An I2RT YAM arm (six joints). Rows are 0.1 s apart.
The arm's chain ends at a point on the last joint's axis. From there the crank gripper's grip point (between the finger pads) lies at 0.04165 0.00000 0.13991 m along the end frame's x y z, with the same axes.
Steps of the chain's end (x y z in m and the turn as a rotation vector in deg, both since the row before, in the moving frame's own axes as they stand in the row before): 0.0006 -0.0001 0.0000 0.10 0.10 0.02; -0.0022 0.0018 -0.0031 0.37 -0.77 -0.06; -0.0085 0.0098 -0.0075 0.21 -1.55 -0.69; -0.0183 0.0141 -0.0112 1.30 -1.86 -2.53; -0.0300 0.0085 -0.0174 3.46 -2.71 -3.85; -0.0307 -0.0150 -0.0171 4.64 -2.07 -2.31; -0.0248 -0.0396 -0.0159 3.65 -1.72 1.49; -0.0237 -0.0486 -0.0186 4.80 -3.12 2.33; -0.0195 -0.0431 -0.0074 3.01 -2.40 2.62; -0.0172 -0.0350 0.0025 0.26 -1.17 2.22; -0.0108 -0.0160 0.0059 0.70 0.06 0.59; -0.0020 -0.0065 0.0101 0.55 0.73 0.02
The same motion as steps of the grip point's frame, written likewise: 0.0008 -0.0003 -0.0001 0.10 0.10 0.02; -0.0041 0.0009 -0.0026 0.37 -0.77 -0.06; -0.0123 0.0088 -0.0064 0.21 -1.55 -0.69; -0.0230 0.0092 -0.0100 1.30 -1.86 -2.53; -0.0370 -0.0026 -0.0159 3.46 -2.71 -3.85; -0.0360 -0.0279 -0.0162 4.64 -2.07 -2.31; -0.0289 -0.0475 -0.0150 3.65 -1.72 1.49; -0.0312 -0.0589 -0.0170 4.80 -3.12 2.33; -0.0253 -0.0487 -0.0059 3.01 -2.40 2.62; -0.0201 -0.0341 0.0033 0.26 -1.17 2.22; -0.0106 -0.0173 0.0058 0.70 0.06 0.59; -0.0002 -0.0078 0.0096 0.55 0.73 0.02
